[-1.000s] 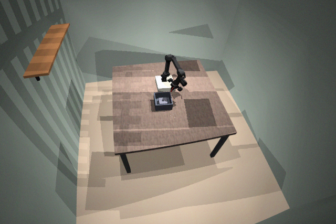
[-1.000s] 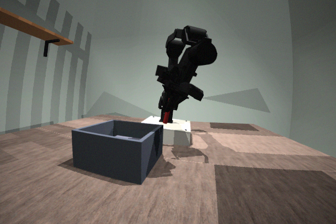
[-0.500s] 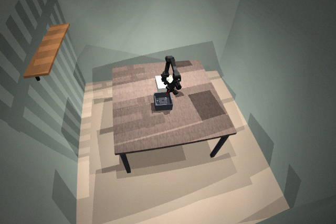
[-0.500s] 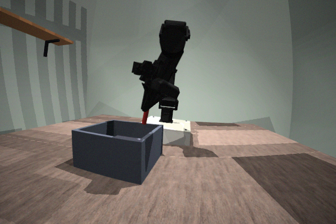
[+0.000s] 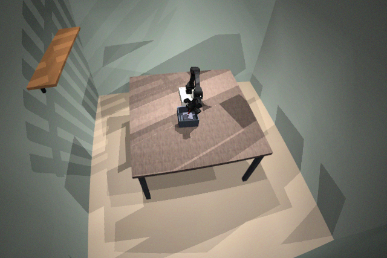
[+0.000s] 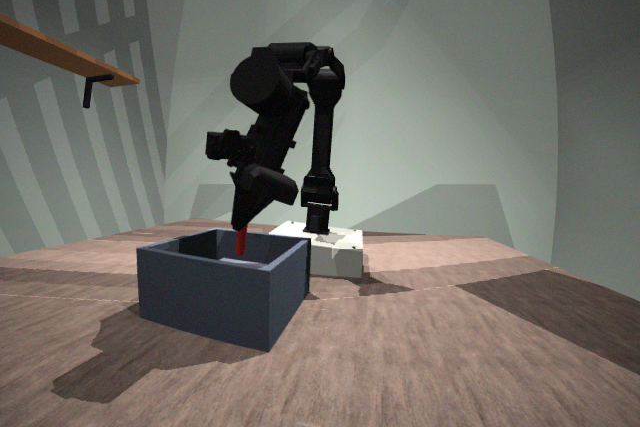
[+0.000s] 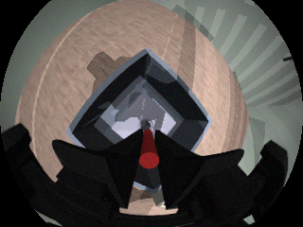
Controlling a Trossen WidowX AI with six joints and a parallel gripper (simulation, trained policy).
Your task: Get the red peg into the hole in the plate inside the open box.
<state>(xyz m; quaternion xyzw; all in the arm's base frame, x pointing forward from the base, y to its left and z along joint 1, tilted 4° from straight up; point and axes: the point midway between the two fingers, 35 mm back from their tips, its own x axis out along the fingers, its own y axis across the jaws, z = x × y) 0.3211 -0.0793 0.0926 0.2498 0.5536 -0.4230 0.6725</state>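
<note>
My gripper tip is now 10 mm to the right of the red peg and 10 mm past it. Also, from my gripper tip: dark blue box (100 mm below, 10 mm behind); light grey plate (80 mm below, 10 mm behind).
</note>
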